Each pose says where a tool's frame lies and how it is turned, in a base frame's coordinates. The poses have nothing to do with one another.
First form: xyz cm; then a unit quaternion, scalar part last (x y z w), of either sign.
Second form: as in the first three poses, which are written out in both.
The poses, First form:
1: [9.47 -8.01 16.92 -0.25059 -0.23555 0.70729 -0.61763]
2: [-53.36 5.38 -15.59 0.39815 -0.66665 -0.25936 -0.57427]
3: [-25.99 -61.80 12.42 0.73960 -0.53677 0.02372 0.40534]
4: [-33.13 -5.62 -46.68 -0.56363 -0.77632 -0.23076 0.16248]
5: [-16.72 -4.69 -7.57 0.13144 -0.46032 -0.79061 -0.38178]
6: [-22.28 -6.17 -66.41 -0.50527 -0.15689 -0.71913 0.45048]
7: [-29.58 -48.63 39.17 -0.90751 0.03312 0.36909 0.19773]
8: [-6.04 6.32 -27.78 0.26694 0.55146 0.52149 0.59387]
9: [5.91 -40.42 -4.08 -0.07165 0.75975 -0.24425 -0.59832]
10: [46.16 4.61 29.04 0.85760 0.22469 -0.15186 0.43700]
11: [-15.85 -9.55 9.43 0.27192 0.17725 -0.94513 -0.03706]
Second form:
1: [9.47 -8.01 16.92 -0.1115 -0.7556 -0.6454 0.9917 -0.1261 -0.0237]
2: [-53.36 5.38 -15.59 -0.0234 -0.2330 -0.9722 -0.8287 0.5484 -0.1115]
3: [-25.99 -61.80 12.42 0.4226 -0.7748 0.4702 -0.8132 -0.0951 0.5741]
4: [-33.13 -5.62 -46.68 -0.3118 0.8001 0.5124 0.9501 0.2581 0.1751]
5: [-16.72 -4.69 -7.57 -0.6739 0.4827 -0.5593 -0.7247 -0.2847 0.6275]
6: [-22.28 -6.17 -66.41 -0.0835 -0.4894 0.8681 0.8065 -0.5449 -0.2296]
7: [-29.58 -48.63 39.17 0.7254 0.0858 -0.6830 -0.2061 -0.9196 -0.3344]
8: [-6.04 6.32 -27.78 -0.1521 0.9138 -0.3766 -0.3250 0.3136 0.8922]
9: [5.91 -40.42 -4.08 -0.2738 0.1834 0.9441 -0.4012 0.8704 -0.2854]
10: [46.16 4.61 29.04 0.8529 0.2527 -0.4569 0.5181 -0.5171 0.6813]
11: [-15.85 -9.55 9.43 -0.8494 0.1664 -0.5009 0.0263 -0.9344 -0.3552]
